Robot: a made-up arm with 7 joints. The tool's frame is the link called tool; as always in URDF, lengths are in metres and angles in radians. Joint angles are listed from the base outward. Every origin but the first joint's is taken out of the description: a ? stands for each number. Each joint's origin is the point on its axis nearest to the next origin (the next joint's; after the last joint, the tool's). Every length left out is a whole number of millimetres.
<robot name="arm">
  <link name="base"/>
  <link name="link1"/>
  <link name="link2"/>
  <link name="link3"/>
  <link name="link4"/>
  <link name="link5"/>
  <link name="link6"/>
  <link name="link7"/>
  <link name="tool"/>
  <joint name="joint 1" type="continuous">
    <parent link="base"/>
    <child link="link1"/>
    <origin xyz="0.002 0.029 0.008" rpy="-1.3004 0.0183 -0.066"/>
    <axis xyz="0 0 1"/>
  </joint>
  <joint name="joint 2" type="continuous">
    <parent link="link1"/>
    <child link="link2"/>
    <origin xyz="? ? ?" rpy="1.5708 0 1.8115"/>
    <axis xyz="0 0 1"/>
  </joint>
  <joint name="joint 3" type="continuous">
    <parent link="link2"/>
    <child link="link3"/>
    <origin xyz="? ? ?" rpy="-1.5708 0 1.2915"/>
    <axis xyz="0 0 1"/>
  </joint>
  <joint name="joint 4" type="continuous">
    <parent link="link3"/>
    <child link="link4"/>
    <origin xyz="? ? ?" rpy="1.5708 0 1.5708"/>
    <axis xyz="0 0 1"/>
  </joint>
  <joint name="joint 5" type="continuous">
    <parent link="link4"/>
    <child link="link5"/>
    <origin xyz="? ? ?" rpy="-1.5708 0 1.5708"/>
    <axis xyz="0 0 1"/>
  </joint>
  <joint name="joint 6" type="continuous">
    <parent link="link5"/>
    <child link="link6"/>
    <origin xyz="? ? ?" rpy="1.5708 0 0"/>
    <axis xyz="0 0 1"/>
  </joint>
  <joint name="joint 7" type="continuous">
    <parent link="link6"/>
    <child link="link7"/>
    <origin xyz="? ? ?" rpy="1.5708 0 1.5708"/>
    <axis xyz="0 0 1"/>
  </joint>
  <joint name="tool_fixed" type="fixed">
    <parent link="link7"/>
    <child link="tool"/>
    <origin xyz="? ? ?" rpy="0 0 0"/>
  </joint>
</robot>
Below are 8 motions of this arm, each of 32 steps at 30 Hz.
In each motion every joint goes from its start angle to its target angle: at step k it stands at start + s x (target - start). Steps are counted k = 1, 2, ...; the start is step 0. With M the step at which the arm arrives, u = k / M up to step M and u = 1 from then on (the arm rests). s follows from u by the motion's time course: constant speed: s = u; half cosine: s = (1 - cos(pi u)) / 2; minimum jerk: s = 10 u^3 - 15 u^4 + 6 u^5.
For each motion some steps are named. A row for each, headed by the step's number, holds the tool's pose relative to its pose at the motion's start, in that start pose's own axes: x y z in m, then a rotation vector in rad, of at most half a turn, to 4 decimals.
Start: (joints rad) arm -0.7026 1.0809 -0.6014 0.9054 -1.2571 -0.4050 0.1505
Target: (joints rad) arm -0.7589 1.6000 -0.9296 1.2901 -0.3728 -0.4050 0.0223
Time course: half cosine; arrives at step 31
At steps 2, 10, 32:
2: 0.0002 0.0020 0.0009 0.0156 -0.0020 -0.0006
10: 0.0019 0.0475 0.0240 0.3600 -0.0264 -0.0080
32: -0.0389 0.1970 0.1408 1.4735 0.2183 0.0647

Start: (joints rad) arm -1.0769 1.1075 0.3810 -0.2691 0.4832 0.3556 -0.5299
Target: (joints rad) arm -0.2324 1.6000 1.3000 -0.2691 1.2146 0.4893 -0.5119
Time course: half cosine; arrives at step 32
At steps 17, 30, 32:
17: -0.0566 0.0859 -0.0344 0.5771 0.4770 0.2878
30: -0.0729 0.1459 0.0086 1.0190 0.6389 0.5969
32: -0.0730 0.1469 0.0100 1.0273 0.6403 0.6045

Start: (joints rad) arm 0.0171 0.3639 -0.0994 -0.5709 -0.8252 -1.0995 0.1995
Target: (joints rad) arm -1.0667 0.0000 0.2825 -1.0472 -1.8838 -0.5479 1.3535
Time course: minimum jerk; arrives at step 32
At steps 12, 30, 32:
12: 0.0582 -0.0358 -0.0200 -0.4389 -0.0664 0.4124
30: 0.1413 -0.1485 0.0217 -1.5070 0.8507 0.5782
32: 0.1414 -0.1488 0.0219 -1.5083 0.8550 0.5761

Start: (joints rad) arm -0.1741 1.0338 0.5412 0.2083 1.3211 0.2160 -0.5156
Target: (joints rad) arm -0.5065 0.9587 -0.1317 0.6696 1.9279 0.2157 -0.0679
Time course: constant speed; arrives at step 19
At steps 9, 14, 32:
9: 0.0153 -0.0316 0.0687 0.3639 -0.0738 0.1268
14: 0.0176 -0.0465 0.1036 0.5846 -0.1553 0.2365
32: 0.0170 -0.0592 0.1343 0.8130 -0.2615 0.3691

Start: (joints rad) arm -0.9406 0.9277 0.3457 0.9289 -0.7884 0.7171 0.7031
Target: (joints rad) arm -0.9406 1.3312 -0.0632 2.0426 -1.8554 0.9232 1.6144
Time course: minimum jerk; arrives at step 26
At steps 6, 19, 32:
6: 0.0110 0.0116 -0.0053 -0.0106 0.1015 0.0976
19: 0.0411 0.1936 -0.0355 -0.3258 1.0019 1.0577
32: 0.0304 0.2280 -0.0374 -0.4258 1.1367 1.1790

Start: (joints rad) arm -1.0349 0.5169 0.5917 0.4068 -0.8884 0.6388 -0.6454
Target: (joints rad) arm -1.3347 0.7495 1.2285 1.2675 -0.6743 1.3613 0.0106
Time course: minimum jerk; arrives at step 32
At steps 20, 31, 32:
20: -0.0432 0.0496 0.0116 -0.6939 0.2264 0.5927
31: -0.0386 0.0447 0.0012 -0.9544 0.4463 0.5995
32: -0.0386 0.0447 0.0012 -0.9546 0.4465 0.5995

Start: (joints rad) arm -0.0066 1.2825 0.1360 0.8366 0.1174 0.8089 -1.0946
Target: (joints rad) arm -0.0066 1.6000 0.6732 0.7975 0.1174 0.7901 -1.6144
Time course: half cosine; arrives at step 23
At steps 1, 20, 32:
1: -0.0008 0.0004 0.0000 -0.0011 -0.0024 -0.0011
20: -0.1818 0.0535 -0.0156 -0.0174 -0.5437 -0.2160
32: -0.1898 0.0541 -0.0172 -0.0087 -0.5676 -0.2243

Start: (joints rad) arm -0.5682 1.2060 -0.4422 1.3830 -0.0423 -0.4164 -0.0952
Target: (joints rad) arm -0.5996 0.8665 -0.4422 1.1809 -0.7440 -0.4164 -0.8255
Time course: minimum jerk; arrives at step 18
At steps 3, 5, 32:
3: 0.0022 -0.0042 0.0036 -0.0283 -0.0155 -0.0247
5: 0.0079 -0.0159 0.0137 -0.1066 -0.0616 -0.0950
32: 0.0333 -0.1123 0.1118 -0.7111 -0.6244 -0.7297

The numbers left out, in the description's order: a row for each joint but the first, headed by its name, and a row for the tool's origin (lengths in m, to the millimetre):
joint 2: -0.003 0.011 0
joint 3: 0.22 -0.055 0
joint 4: 0.003 -0.018 0
joint 5: -0.182 -0.014 0
joint 6: 0 0 0
joint 7: 0 0.045 0
tool: 0 0 0

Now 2 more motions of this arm.
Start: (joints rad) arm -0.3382 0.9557 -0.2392 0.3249 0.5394 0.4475 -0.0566
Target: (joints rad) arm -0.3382 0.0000 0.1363 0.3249 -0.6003 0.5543 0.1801
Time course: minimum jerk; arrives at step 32
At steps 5, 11, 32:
5: -0.0003 -0.0055 0.0048 -0.0593 -0.0048 -0.0163
11: -0.0052 -0.0402 0.0391 -0.4459 -0.0237 -0.1368
32: -0.0763 -0.1247 0.2023 -1.8636 0.1182 -0.8550

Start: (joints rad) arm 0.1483 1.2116 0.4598 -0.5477 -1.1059 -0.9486 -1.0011
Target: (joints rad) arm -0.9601 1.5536 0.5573 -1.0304 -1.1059 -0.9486 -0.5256
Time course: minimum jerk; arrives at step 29
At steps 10, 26, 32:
10: 0.0511 0.0350 0.0218 0.2049 -0.2094 -0.0940
26: 0.1615 0.0155 0.1559 0.7757 -0.7919 -0.5637
32: 0.1620 0.0142 0.1573 0.7818 -0.7972 -0.5709

